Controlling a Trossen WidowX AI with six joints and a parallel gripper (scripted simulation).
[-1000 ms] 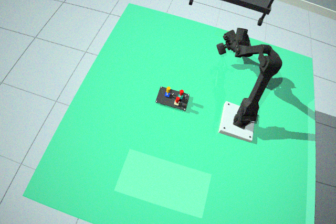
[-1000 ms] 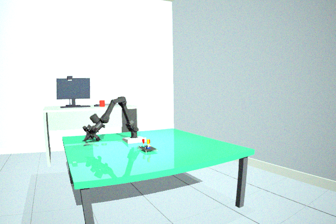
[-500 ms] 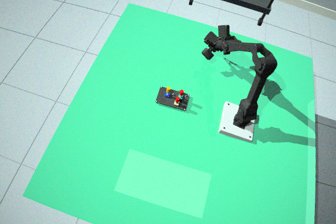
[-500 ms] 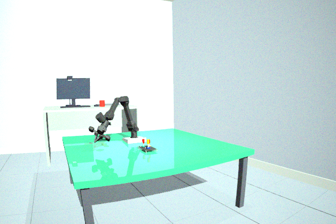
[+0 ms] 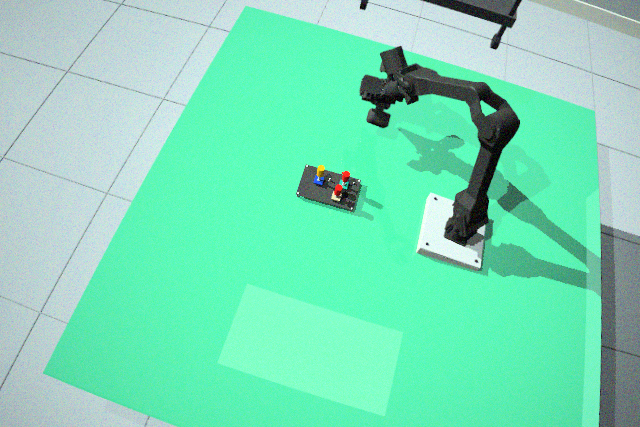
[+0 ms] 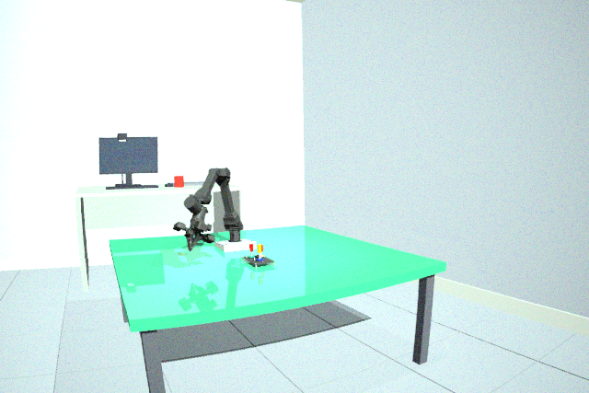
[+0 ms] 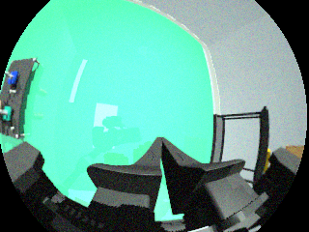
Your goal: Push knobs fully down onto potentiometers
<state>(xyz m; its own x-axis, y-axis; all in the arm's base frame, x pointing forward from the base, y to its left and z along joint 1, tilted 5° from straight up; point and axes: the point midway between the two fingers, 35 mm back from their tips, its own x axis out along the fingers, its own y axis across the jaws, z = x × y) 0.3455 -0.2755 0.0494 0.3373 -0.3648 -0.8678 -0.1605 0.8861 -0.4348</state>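
Now: gripper tip 20 mm past the red knob, 280 mm to the right of it and 10 mm above it. The rest, counted from my gripper tip: yellow knob 40 mm ahead, 300 mm to the left.
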